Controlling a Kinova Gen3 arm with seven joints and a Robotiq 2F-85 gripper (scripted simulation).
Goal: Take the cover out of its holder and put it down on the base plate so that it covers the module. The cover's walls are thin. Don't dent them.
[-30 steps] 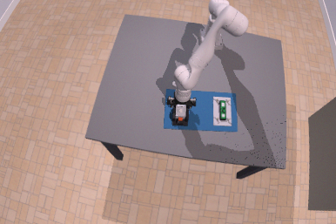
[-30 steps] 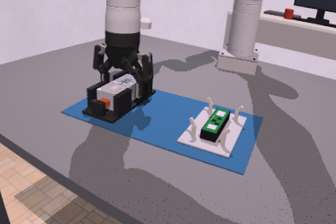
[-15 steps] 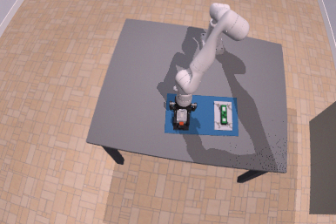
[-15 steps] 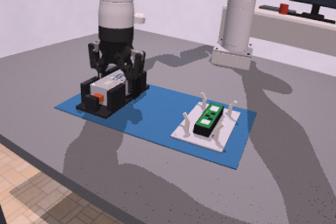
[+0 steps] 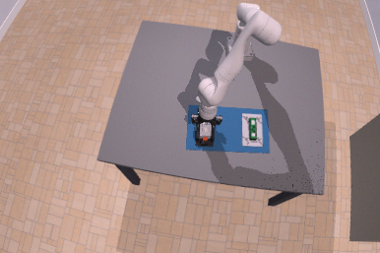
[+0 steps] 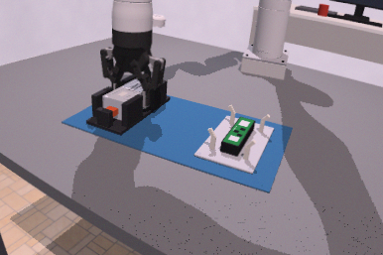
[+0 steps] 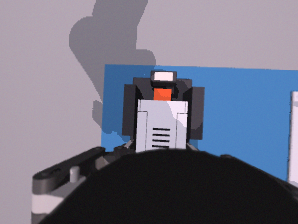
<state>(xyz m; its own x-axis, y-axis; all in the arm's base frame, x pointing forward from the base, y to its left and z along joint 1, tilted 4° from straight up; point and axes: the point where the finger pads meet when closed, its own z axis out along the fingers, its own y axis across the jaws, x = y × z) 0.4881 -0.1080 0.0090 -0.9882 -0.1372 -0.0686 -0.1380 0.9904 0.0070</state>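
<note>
Now: hand right at the light grey cover.
</note>
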